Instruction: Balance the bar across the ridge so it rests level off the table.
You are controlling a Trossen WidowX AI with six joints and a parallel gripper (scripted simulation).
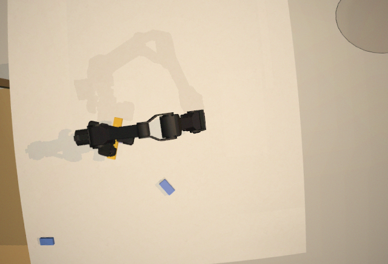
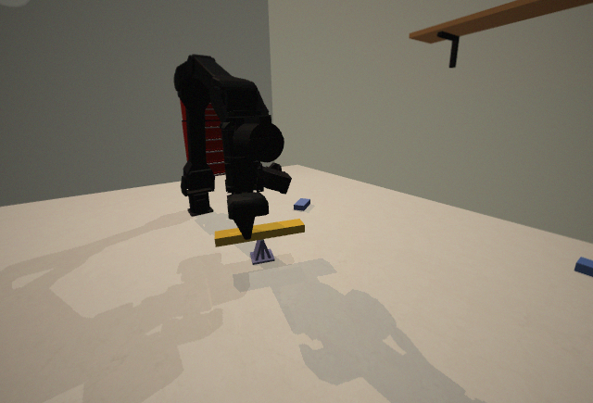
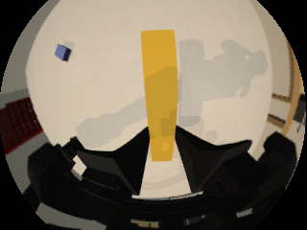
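Right now my gripper tip is 10 mm short of the yellow bar and 30 mm to the right of it. Round my gripper tip: purple ridge (10 mm ahead, 30 mm to the left, 30 mm below).
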